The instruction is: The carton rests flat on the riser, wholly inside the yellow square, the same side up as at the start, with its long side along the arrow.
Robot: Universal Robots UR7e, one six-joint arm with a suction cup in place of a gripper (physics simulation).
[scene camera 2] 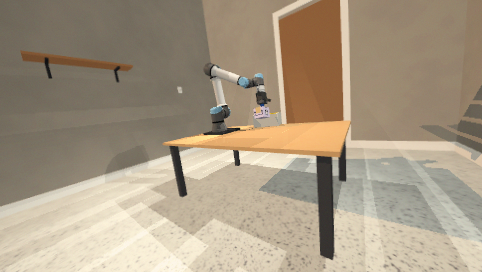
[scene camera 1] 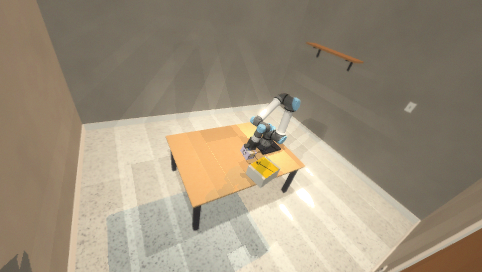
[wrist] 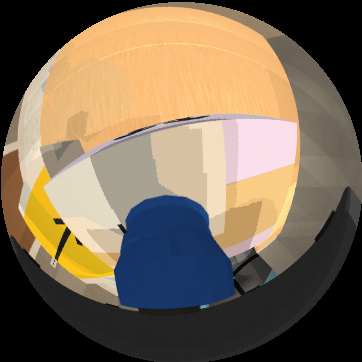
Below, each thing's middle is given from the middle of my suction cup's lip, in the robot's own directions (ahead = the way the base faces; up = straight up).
Scene:
I see my suction cup 2 cm to the left of the carton (wrist: 238, 166) and 6 cm above it. Also, from my suction cup: white riser (wrist: 34, 205) (7 cm behind, 20 cm to the left, 14 cm below).

